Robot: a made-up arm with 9 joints. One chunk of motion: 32 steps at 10 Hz.
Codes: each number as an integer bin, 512 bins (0 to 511) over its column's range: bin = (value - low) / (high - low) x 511, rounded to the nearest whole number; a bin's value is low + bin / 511 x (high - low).
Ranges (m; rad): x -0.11..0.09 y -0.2..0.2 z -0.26..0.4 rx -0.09..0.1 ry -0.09..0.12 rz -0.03..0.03
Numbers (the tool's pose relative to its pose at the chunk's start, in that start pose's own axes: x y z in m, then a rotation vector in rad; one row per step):
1: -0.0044 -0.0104 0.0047 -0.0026 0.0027 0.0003
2: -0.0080 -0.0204 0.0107 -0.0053 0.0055 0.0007
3: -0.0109 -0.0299 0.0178 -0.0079 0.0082 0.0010
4: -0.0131 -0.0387 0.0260 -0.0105 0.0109 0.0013
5: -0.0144 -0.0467 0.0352 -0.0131 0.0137 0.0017
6: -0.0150 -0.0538 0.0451 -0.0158 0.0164 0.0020
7: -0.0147 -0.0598 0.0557 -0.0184 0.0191 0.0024
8: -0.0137 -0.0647 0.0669 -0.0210 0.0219 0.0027
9: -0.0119 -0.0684 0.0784 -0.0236 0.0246 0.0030
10: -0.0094 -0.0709 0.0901 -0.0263 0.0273 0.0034
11: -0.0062 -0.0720 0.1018 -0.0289 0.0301 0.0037
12: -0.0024 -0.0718 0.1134 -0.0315 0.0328 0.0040
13: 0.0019 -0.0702 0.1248 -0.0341 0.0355 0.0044
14: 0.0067 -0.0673 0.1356 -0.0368 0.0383 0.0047
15: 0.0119 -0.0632 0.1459 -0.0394 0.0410 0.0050
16: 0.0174 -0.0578 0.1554 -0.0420 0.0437 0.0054
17: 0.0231 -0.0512 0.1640 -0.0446 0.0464 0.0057
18: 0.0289 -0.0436 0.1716 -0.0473 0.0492 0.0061
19: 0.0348 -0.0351 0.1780 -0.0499 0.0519 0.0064
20: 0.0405 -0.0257 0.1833 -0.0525 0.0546 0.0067
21: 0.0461 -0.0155 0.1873 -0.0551 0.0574 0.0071
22: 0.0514 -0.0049 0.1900 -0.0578 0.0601 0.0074
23: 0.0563 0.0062 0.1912 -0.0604 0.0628 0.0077
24: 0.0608 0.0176 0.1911 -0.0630 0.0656 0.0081
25: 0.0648 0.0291 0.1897 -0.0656 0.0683 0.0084
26: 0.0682 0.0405 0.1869 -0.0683 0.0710 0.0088
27: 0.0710 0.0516 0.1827 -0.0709 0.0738 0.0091
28: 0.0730 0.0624 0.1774 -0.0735 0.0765 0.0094
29: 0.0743 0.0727 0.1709 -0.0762 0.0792 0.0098
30: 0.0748 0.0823 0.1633 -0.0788 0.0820 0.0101
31: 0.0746 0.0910 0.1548 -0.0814 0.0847 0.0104
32: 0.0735 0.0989 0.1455 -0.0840 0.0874 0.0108
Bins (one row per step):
1: 270 242 205 235 226 258
2: 261 229 210 228 232 261
3: 253 217 215 221 239 264
4: 248 206 221 214 246 267
5: 244 196 229 207 252 270
6: 243 187 236 200 259 273
7: 243 179 244 193 265 276
8: 246 173 253 186 272 278
9: 251 168 262 179 279 281
10: 257 165 271 171 285 284
11: 265 164 280 164 292 287
12: 275 164 289 157 299 290
13: 286 166 298 150 305 293
14: 298 170 306 143 312 296
15: 311 175 314 136 319 298
16: 326 182 322 129 325 301
17: 340 190 328 122 332 304
18: 355 200 334 115 339 307
19: 370 211 339 108 345 310
20: 385 223 343 101 352 313
21: 399 236 346 94 359 316
22: 412 249 348 87 365 319
23: 425 263 349 80 372 321
24: 436 278 349 73 379 324
25: 447 293 348 66 385 327
26: 455 307 346 58 392 330
27: 462 321 343 51 399 333
28: 468 335 339 44 405 336
29: 471 348 334 37 412 339
30: 472 361 328 30 419 342
31: 472 372 321 23 425 344
32: 469 382 314 16 432 347

